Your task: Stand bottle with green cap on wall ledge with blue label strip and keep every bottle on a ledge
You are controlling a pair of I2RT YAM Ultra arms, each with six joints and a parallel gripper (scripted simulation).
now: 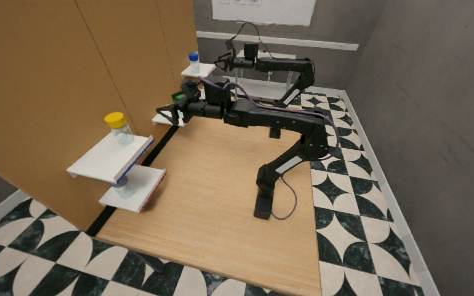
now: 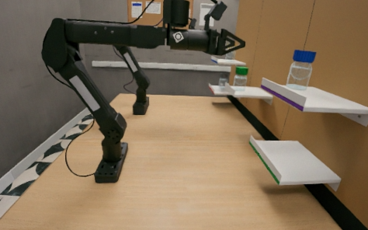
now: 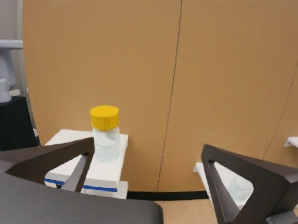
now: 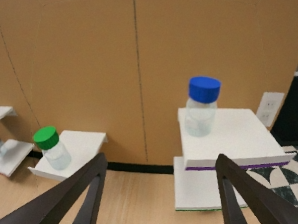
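Now: left hand 12 cm short of the green-capped bottle, 25 cm to the left of it and 18 cm above it. Round my left hand: blue-capped bottle 17 cm ahead, 59 cm to the right, 9 cm below; then yellow-capped bottle 15 cm ahead, 8 cm to the left, 9 cm below.
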